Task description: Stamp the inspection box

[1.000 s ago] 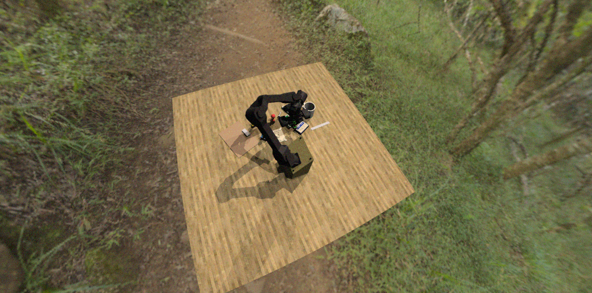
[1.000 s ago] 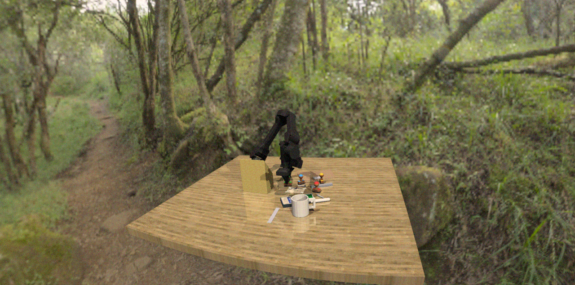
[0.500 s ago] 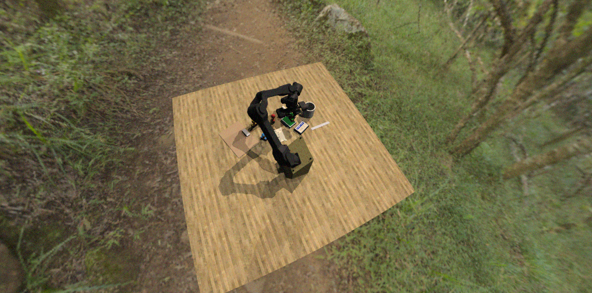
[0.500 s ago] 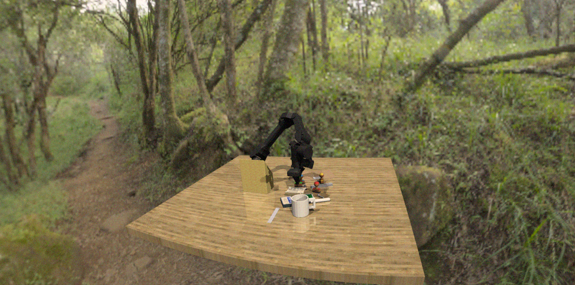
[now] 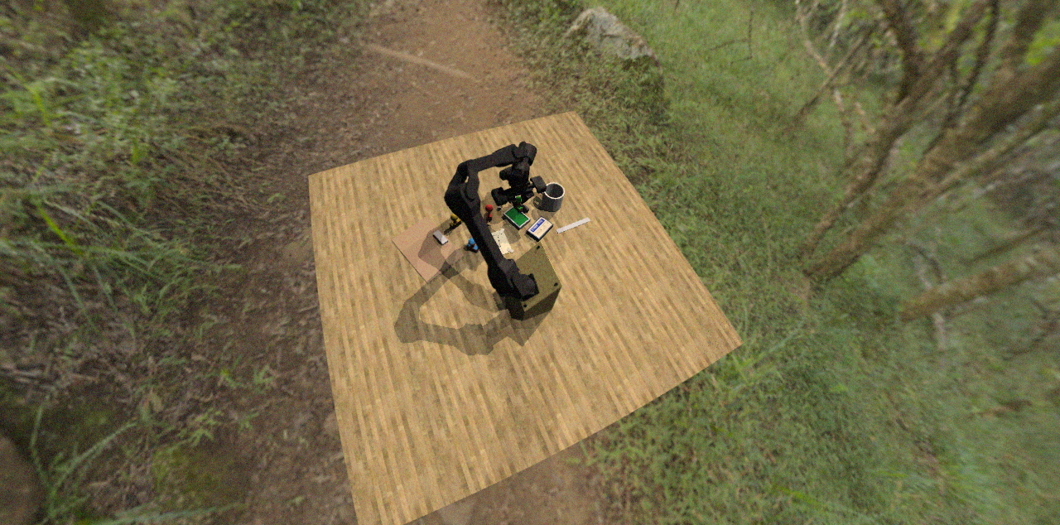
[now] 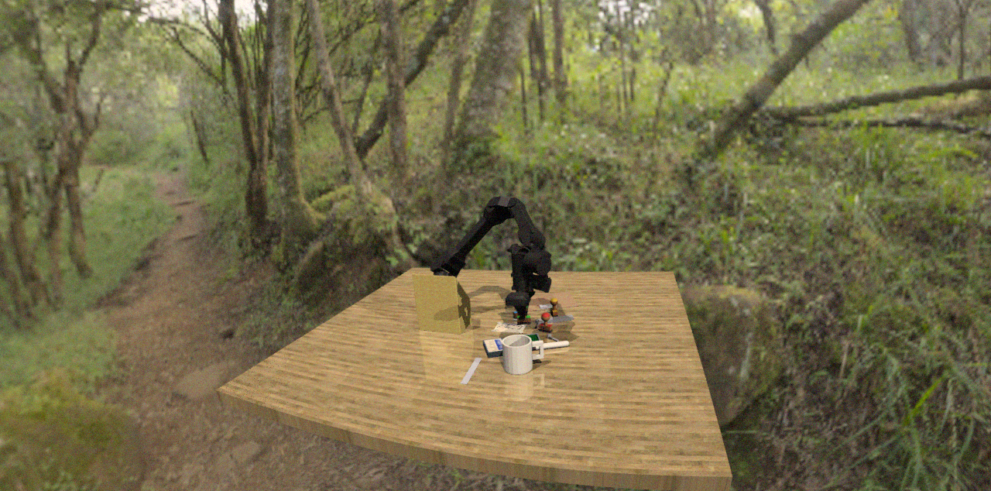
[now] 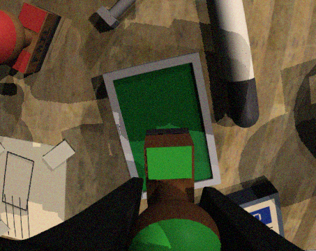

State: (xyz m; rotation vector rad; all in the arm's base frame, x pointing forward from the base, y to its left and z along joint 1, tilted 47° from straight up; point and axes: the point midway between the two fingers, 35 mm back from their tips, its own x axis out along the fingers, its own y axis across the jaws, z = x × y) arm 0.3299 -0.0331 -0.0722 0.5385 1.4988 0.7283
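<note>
Right now the green ink pad is 8 cm below my gripper tip. Round my gripper tip: green-knobbed stamp right at my gripper tip; red stamp 10 cm to the left, 7 cm below, 4 cm ahead; tin labelled stamp pad blue 8 cm below, 7 cm to the right, 7 cm behind.
</note>
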